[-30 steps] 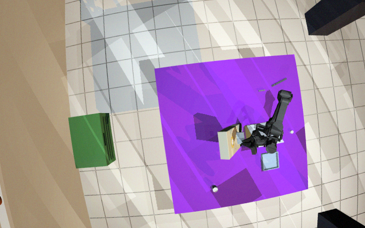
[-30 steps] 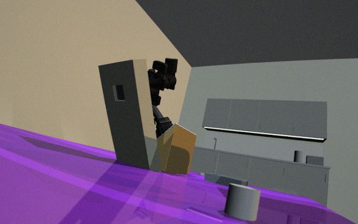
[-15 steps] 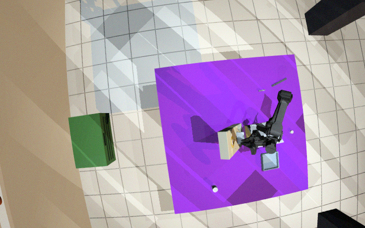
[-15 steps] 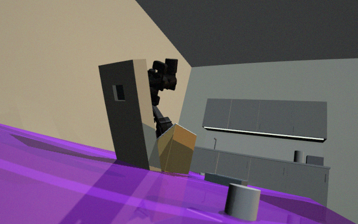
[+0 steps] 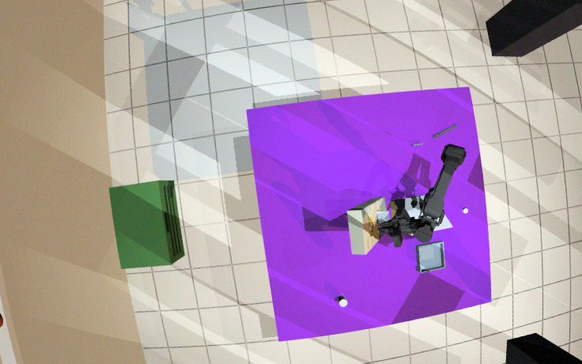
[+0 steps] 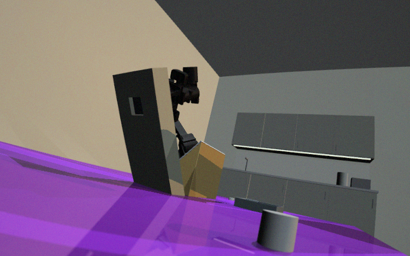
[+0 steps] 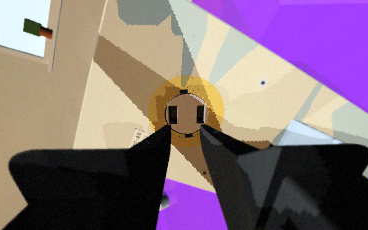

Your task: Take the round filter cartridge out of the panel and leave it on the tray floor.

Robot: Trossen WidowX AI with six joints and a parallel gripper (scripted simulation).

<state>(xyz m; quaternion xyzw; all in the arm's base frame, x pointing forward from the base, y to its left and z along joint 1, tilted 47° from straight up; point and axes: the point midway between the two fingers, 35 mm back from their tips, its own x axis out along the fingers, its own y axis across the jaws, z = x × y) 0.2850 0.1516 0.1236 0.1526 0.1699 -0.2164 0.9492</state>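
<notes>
My gripper tip is 4 cm short of the round white filter cartridge and 3 cm above it. From my gripper tip the other things lie so: beige service panel (11 cm below, 1 cm behind); then blue-grey square tray (39 cm behind, 27 cm below, 26 cm to the left).
</notes>
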